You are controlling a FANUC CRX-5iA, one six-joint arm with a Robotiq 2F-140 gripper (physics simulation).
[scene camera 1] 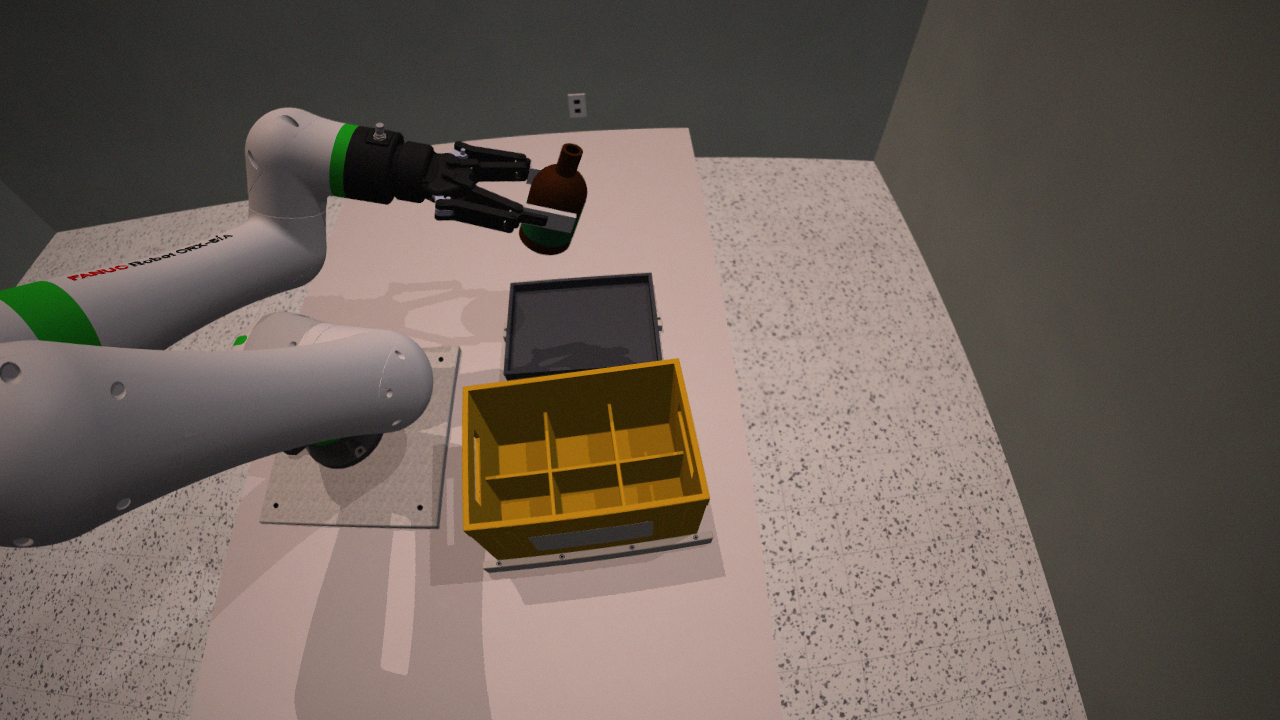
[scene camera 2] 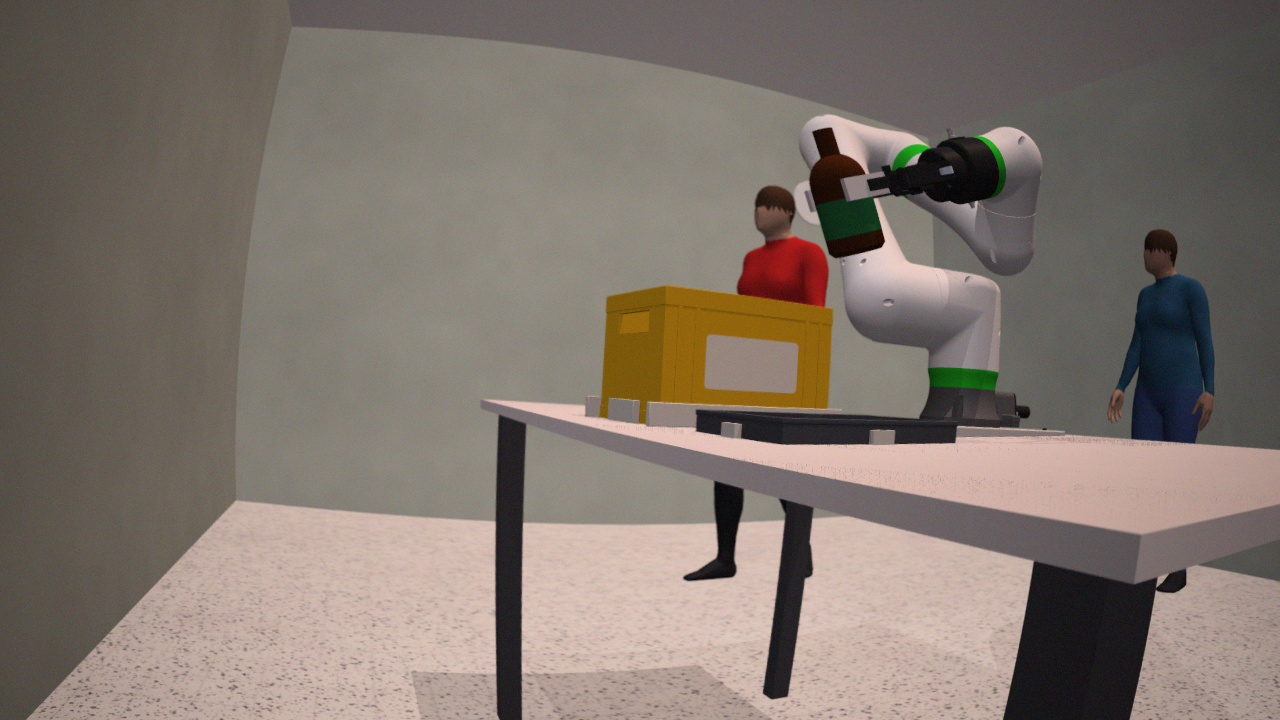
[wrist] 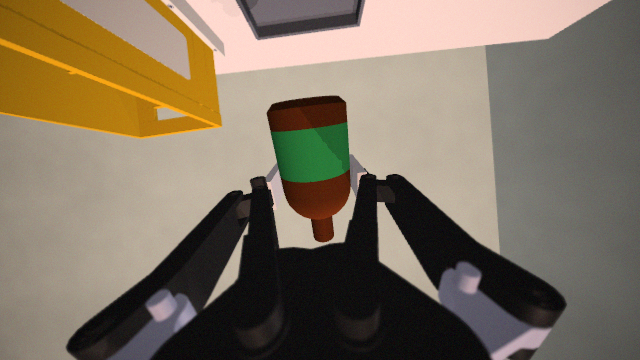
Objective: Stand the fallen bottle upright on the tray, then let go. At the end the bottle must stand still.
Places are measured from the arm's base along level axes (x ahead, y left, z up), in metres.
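Pixels of known places: gripper, fingertip midpoint: (scene camera 1: 574,202) (scene camera 2: 826,195); arm's base, origin of the base link: (scene camera 2: 959,425).
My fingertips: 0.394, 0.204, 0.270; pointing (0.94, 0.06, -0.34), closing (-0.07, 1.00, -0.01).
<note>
For each thing: its top centre in the pictures, then the offset to it from my fingertips, as dx, dy, dz. Level surfaces: height alone.
- brown bottle, middle of its top: (scene camera 2: 839,131) (wrist: 322,247) (scene camera 1: 549,148) -0.022, -0.001, +0.088
- dark shallow tray, middle of its top: (scene camera 2: 831,416) (scene camera 1: 581,320) -0.014, +0.000, -0.254
- tall yellow crate, middle of its top: (scene camera 1: 576,440) (scene camera 2: 721,301) (wrist: 76,106) +0.017, -0.286, -0.105
- table, its level: dz -0.280
The brown bottle (scene camera 1: 556,186) (scene camera 2: 848,217) (wrist: 312,154) with a green label is held in the air, neck up and base down. It leans moderately, its neck tilted to the left in scene camera 2. My gripper (scene camera 1: 547,198) (scene camera 2: 845,189) (wrist: 315,168) reaches in nearly level and is shut on the bottle's body, one finger on each side. The dark shallow tray (scene camera 1: 581,313) (scene camera 2: 823,428) (wrist: 310,27) lies flat on the table, well below the bottle and apart from it. In scene camera 1 the bottle shows beyond the tray's far edge. No bottle stands on the tray.
A tall yellow crate (scene camera 1: 684,517) (scene camera 2: 635,371) (wrist: 202,75) with dividers stands right beside the tray. The robot's base plate (scene camera 1: 393,490) is left of the crate in scene camera 1. A person in red (scene camera 2: 783,268) and a person in blue (scene camera 2: 1172,331) stand behind the table (scene camera 1: 617,644).
</note>
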